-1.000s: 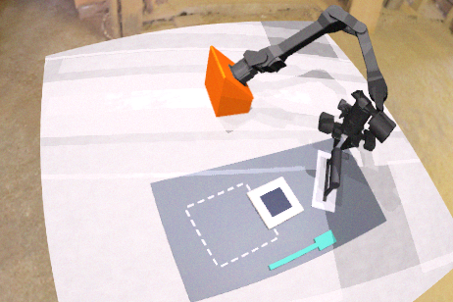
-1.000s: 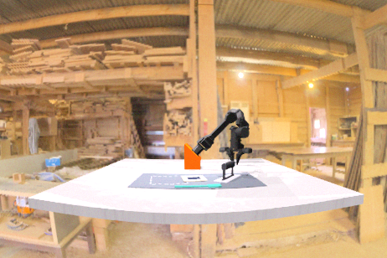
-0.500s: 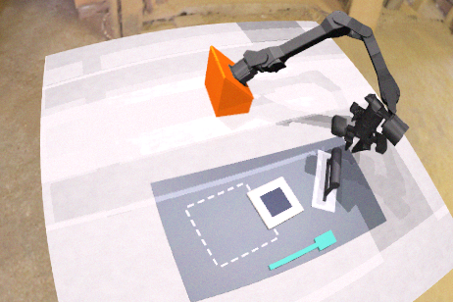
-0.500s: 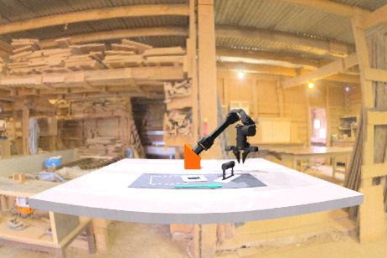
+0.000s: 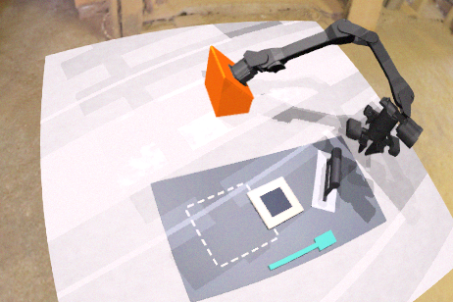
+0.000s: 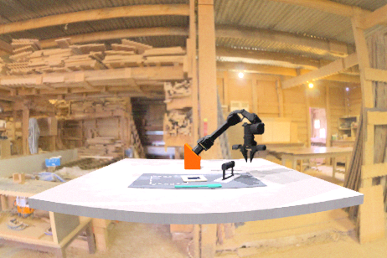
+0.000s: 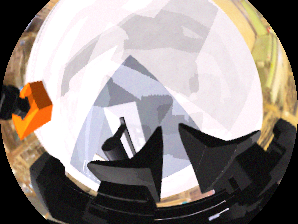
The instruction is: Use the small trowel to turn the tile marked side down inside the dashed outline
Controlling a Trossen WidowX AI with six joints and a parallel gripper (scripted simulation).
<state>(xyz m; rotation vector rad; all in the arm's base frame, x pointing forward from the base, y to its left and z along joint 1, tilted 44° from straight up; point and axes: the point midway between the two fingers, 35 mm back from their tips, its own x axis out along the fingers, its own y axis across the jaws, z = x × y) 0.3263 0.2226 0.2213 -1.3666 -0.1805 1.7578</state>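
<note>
Right now my gripper tip is 11 cm to the left of the small trowel and 4 cm above it. From my gripper tip the other things lie so: teal trowel 25 cm to the right, 21 cm ahead, 7 cm below; then tile 30 cm to the right, 7 cm below, 5 cm ahead; then grey mat 28 cm to the right, 10 cm below, 7 cm ahead.
</note>
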